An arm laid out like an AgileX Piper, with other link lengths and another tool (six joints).
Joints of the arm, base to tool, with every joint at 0 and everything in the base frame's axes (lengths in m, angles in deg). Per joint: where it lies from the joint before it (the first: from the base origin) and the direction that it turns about. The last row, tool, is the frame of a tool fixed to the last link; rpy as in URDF.
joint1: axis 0 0 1 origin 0 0 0.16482
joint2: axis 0 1 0 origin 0 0 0
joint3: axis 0 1 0 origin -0.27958 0 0.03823
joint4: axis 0.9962 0 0.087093 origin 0.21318 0 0.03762
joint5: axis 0 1 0 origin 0 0 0
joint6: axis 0.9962 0 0.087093 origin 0.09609 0 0.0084
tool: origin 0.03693 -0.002 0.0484 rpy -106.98 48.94 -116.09
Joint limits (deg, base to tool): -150..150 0..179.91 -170..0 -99.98..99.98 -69.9..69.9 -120..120
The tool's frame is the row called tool.
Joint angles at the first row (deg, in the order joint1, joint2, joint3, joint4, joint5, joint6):
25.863, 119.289, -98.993, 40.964, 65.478, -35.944
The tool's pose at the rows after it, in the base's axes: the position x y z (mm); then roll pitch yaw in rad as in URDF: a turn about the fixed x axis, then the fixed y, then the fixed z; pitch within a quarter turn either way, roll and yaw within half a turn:
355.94, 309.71, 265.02, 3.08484, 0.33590, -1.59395
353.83, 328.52, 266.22, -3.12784, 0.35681, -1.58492
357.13, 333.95, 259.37, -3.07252, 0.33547, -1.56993
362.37, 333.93, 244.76, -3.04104, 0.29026, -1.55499
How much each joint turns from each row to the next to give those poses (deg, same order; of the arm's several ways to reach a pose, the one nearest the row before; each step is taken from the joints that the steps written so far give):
4.807, 0.175, -0.026, 0.000, -4.698, 0.807
2.966, 0.451, 0.000, -0.130, -5.838, 0.228
1.011, 0.946, -0.045, -2.081, -3.287, -0.270
0.151, 1.582, -0.003, -2.761, -1.707, -0.390

